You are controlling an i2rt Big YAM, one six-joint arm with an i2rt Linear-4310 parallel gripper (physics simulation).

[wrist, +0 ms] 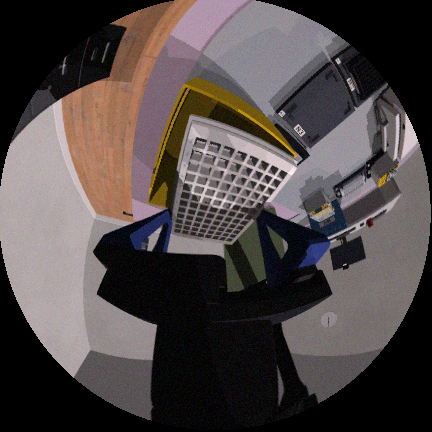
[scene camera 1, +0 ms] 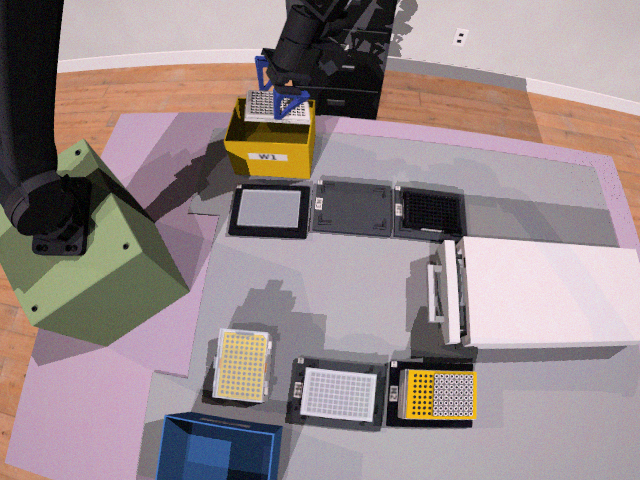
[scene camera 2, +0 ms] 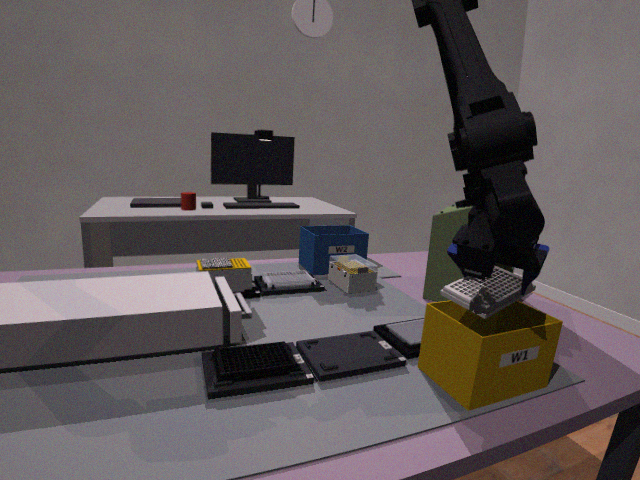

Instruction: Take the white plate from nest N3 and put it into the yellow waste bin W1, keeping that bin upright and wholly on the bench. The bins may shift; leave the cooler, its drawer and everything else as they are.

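Places are measured from the arm's base along level axes (x left, y up, z ahead), in metres.
Pixels of known places: gripper, between the fingertips: (wrist: 214, 213) (scene camera 1: 269, 105) (scene camera 2: 494, 284); arm's base, origin of its link: (wrist: 253, 281) (scene camera 1: 64, 217).
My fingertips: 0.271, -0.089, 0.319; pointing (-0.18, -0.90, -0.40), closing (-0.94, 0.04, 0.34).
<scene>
Ahead of a thing's pixels: the offset from my fingertips to its top centre, as dx, dy, dz. "spot": to the spot under its first point.
My gripper (scene camera 1: 272, 101) (scene camera 2: 501, 295) (wrist: 214, 213) is shut on the white plate @[+0.001, +0.019, +0.015] (scene camera 1: 258, 105) (scene camera 2: 493, 289) (wrist: 225, 185), with a blue finger on either side. The plate is slightly tilted, at or a little above the rim of the yellow bin W1, over the far part of its opening in the first scene view. Whether it touches the rim is hard to tell. The bin W1 @[+0.005, -0.047, -0.004] (scene camera 1: 271, 162) (scene camera 2: 465, 356) (wrist: 220, 95) stands upright on the bench. Nest N3 @[-0.158, -0.150, +0.159] (scene camera 1: 354, 206) (scene camera 2: 348, 353) (wrist: 317, 110) is empty.
A nest with a black plate @[spot: -0.186, -0.144, +0.325] (scene camera 1: 431, 211) (scene camera 2: 253, 360) and a pale-topped black frame @[-0.151, -0.147, -0.018] (scene camera 1: 268, 209) flank N3. The white cooler (scene camera 1: 547, 291) (scene camera 2: 103, 315) stands beyond. Blue bin W2 @[-0.636, -0.047, -0.106] (scene camera 1: 273, 449) (scene camera 2: 315, 253), a yellow-topped box @[spot: -0.476, -0.097, -0.066] (scene camera 1: 241, 365) and two loaded nests are opposite.
</scene>
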